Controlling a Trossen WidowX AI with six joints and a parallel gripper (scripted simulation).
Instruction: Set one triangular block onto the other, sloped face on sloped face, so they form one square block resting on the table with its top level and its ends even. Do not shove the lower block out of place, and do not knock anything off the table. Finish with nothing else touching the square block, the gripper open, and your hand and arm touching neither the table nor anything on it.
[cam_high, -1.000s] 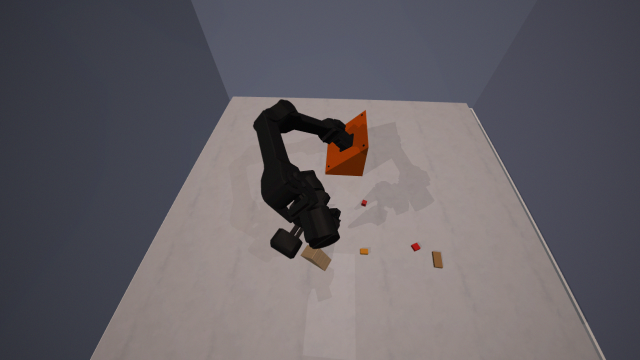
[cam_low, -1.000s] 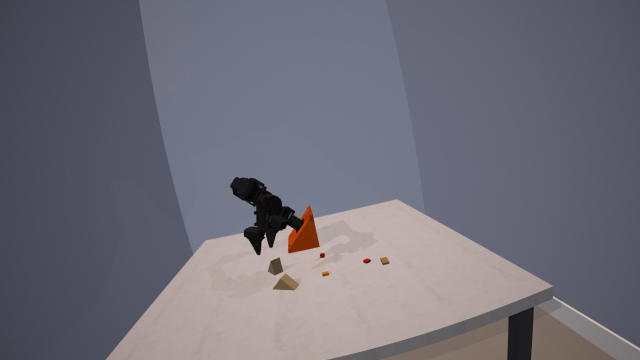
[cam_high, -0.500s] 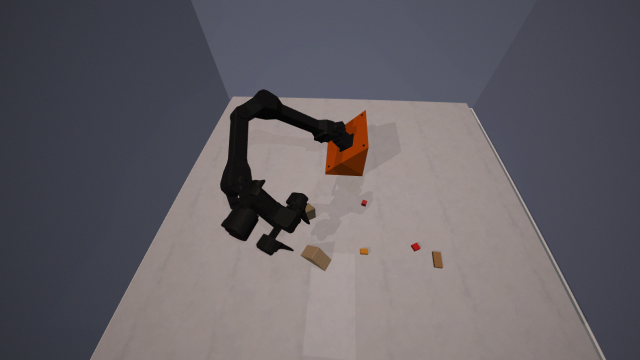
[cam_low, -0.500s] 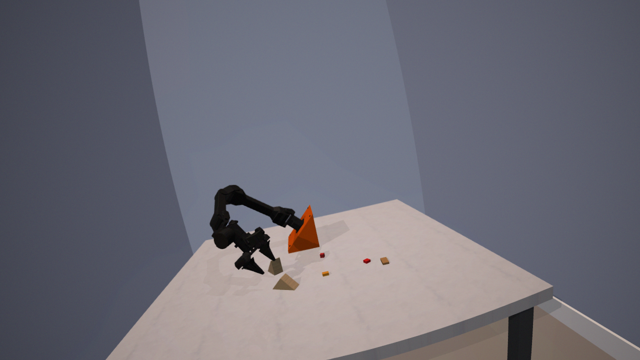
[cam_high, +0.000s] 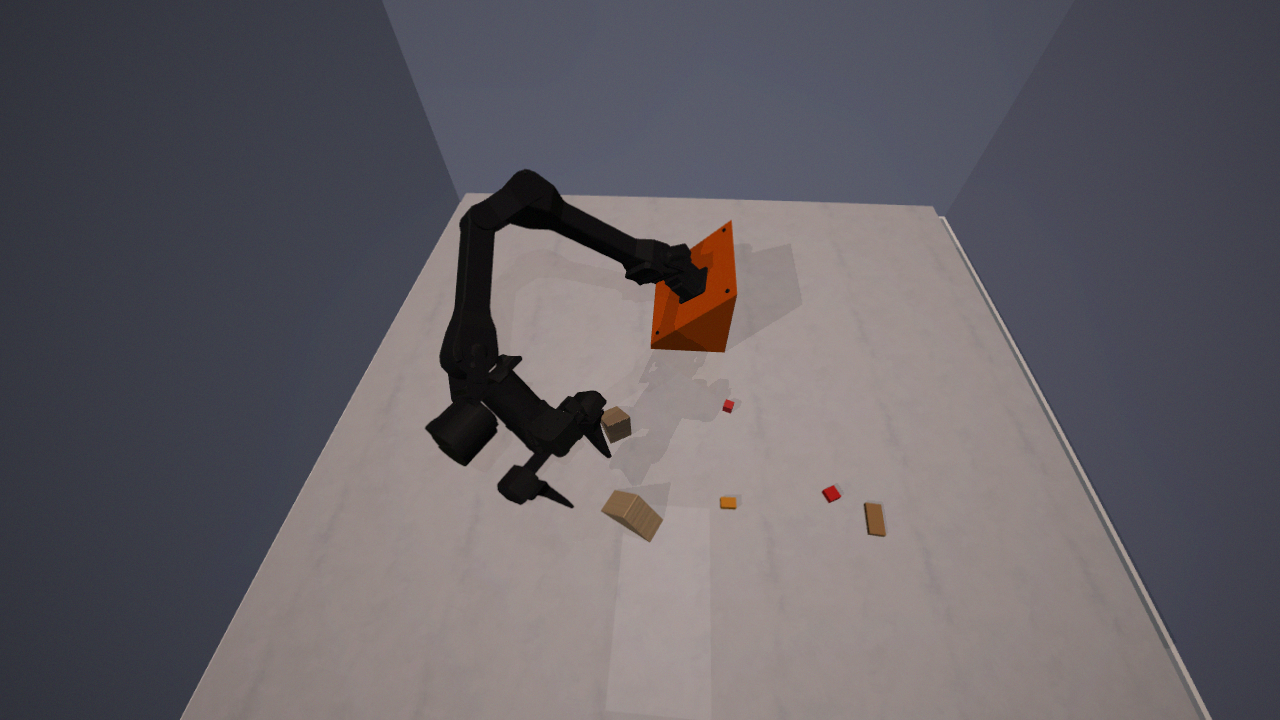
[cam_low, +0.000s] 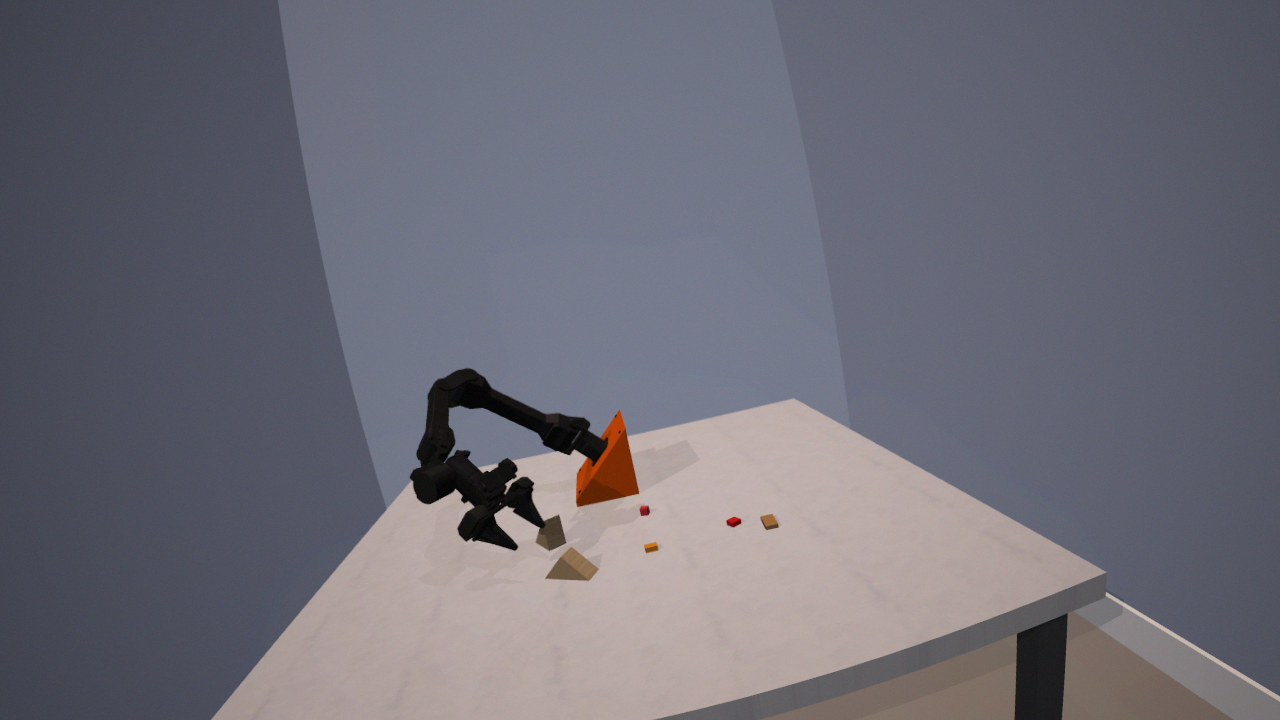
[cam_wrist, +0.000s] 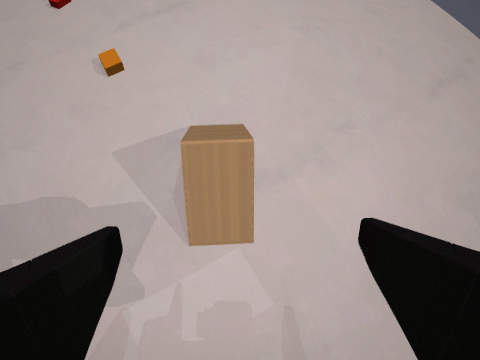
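The triangular block is 60 mm to the left of my gripper tip, 50 mm below it and 20 mm ahead of it. From my gripper tip the other things lie so: small orange piece 210 mm to the left, 70 mm below, 30 mm behind; then flat tan piece 440 mm to the left, 70 mm below, 40 mm behind.
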